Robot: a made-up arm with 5 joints. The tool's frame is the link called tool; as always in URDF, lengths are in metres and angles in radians. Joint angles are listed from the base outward.
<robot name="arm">
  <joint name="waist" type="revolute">
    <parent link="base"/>
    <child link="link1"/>
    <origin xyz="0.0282 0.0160 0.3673"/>
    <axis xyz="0 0 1"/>
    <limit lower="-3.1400" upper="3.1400"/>
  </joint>
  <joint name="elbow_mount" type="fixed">
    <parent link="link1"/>
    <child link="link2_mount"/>
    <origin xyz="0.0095 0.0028 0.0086"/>
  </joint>
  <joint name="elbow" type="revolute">
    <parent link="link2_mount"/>
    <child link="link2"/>
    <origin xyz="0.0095 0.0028 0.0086" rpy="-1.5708 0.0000 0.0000"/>
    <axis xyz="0 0 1"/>
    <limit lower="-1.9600" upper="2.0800"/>
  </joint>
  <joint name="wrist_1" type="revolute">
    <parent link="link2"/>
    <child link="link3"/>
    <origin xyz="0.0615 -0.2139 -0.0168"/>
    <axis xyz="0 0 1"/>
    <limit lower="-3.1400" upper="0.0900"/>
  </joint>
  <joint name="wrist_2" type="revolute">
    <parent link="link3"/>
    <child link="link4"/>
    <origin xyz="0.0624 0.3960 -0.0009"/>
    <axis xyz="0 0 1"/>
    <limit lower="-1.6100" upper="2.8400"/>
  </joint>
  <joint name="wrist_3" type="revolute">
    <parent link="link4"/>
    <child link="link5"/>
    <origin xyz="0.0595 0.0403 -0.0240" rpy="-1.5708 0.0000 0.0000"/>
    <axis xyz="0 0 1"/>
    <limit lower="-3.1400" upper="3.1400"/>
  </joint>
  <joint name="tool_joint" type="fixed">
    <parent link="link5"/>
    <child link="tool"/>
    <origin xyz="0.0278 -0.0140 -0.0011" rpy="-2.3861 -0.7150 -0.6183"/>
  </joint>
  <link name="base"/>
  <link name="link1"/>
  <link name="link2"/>
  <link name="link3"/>
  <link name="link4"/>
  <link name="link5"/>
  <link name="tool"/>
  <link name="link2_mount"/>
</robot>
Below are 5 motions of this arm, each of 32 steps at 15 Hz.
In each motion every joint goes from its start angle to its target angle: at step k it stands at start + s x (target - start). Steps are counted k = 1, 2, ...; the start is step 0. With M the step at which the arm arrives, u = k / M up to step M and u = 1 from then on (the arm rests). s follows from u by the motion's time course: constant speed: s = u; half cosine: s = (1 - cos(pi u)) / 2; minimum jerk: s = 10 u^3 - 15 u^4 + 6 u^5.
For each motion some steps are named. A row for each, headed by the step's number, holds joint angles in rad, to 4 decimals.
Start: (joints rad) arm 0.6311 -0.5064 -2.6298 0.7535 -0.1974
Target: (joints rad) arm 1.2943 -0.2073 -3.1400 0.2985 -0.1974
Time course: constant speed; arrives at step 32
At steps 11, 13, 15, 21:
11: 0.8591 -0.4036 -2.8052 0.5971 -0.1974
13: 0.9005 -0.3849 -2.8371 0.5687 -0.1974
15: 0.9420 -0.3662 -2.8690 0.5402 -0.1974
21: 1.0663 -0.3101 -2.9646 0.4549 -0.1974

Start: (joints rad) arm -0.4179 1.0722 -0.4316 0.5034 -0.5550
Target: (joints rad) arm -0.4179 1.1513 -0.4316 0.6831 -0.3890
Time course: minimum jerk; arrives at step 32
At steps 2, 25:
2: -0.4179 1.0724 -0.4316 0.5038 -0.5546
25: -0.4179 1.1455 -0.4316 0.6699 -0.4012

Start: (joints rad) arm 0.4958 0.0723 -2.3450 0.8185 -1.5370
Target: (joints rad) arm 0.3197 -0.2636 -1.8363 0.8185 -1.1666
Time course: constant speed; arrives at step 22
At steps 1, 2, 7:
1: 0.4878 0.0570 -2.3219 0.8185 -1.5202
2: 0.4798 0.0418 -2.2988 0.8185 -1.5033
7: 0.4398 -0.0346 -2.1831 0.8185 -1.4191

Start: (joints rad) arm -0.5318 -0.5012 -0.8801 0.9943 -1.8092
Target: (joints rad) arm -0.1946 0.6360 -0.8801 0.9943 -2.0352
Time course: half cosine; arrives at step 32
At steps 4, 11, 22, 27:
4: -0.5190 -0.4579 -0.8801 0.9943 -1.8178
11: -0.4427 -0.2006 -0.8801 0.9943 -1.8689
22: -0.2695 0.3833 -0.8801 0.9943 -1.9850
27: -0.2145 0.5689 -0.8801 0.9943 -2.0219

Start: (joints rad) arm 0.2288 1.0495 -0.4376 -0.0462 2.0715
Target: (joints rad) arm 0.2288 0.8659 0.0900 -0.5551 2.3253
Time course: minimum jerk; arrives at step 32
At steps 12, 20, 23, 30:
12: 0.2288 0.9990 -0.2924 -0.1863 2.1413
20: 0.2288 0.9164 -0.0552 -0.4150 2.2555
23: 0.2288 0.8915 0.0166 -0.4843 2.2900
30: 0.2288 0.8663 0.0888 -0.5540 2.3247

